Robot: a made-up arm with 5 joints.
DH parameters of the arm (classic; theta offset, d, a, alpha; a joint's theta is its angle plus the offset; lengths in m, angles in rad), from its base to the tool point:
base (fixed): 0 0.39 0.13 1.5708
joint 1: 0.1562 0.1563 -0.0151 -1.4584
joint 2: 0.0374 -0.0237 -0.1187 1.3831
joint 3: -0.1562 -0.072 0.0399 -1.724
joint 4: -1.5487 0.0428 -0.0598 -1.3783
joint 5: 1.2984 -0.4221 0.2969 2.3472
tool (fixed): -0.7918 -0.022 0 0
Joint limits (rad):
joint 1: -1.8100..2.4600
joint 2: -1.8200..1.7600
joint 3: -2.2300..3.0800
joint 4: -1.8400..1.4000
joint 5: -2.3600..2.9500
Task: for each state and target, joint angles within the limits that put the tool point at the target. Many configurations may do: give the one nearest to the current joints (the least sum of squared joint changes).
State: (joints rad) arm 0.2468 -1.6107 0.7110 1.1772 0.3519
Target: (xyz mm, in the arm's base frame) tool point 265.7 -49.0 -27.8
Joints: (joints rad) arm 0.8179 -1.6257 1.0136 0.9097 0.3653
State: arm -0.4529 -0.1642 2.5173 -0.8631 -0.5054
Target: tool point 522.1 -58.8 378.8
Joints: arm -0.4298 -0.7767 2.5605 -1.1619 -0.1059
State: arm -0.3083 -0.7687 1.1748 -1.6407 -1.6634
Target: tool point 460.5 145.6 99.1
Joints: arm -0.3333 -1.2091 1.2993 -1.7627 -1.4369
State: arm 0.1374 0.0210 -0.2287 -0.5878 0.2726
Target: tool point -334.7 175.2 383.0
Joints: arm -0.0996 -0.5132 -0.6641 -0.4017 -0.2482
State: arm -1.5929 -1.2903 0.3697 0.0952 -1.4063
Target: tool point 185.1 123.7 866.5
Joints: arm -1.7594 -0.7354 0.4272 -0.0865 -1.8389
